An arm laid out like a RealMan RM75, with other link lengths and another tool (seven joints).
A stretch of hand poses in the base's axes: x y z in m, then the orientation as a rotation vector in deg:
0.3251, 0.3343, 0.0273, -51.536, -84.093, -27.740
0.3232, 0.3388, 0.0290, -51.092, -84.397, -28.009
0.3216, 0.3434, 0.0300, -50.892, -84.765, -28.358
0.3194, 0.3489, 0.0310, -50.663, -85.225, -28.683
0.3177, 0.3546, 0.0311, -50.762, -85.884, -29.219
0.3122, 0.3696, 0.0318, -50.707, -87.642, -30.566
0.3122, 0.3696, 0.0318, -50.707, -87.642, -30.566
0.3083, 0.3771, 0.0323, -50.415, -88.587, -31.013
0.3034, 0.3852, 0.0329, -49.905, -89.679, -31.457
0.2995, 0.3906, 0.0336, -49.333, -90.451, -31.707
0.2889, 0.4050, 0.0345, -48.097, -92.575, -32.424
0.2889, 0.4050, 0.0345, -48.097, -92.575, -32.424
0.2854, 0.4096, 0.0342, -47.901, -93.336, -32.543
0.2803, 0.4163, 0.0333, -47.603, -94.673, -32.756
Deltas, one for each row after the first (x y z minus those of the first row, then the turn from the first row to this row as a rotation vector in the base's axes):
-0.0019, 0.0045, 0.0017, 0.313, -0.377, 0.192
-0.0035, 0.0091, 0.0027, 0.481, -0.845, 0.202
-0.0057, 0.0146, 0.0037, 0.620, -1.382, 0.265
-0.0074, 0.0203, 0.0038, 0.570, -2.181, 0.051
-0.0129, 0.0353, 0.0045, 0.600, -4.277, -0.280
-0.0129, 0.0353, 0.0045, 0.600, -4.277, -0.280
-0.0168, 0.0428, 0.0050, 0.648, -5.281, -0.138
-0.0217, 0.0509, 0.0056, 0.777, -6.411, 0.170
-0.0256, 0.0563, 0.0063, 0.972, -7.185, 0.551
-0.0362, 0.0707, 0.0072, 1.291, -9.331, 1.367
-0.0362, 0.0707, 0.0072, 1.291, -9.331, 1.367
-0.0397, 0.0753, 0.0069, 1.177, -10.035, 1.586
-0.0448, 0.0820, 0.0060, 0.945, -11.274, 1.935

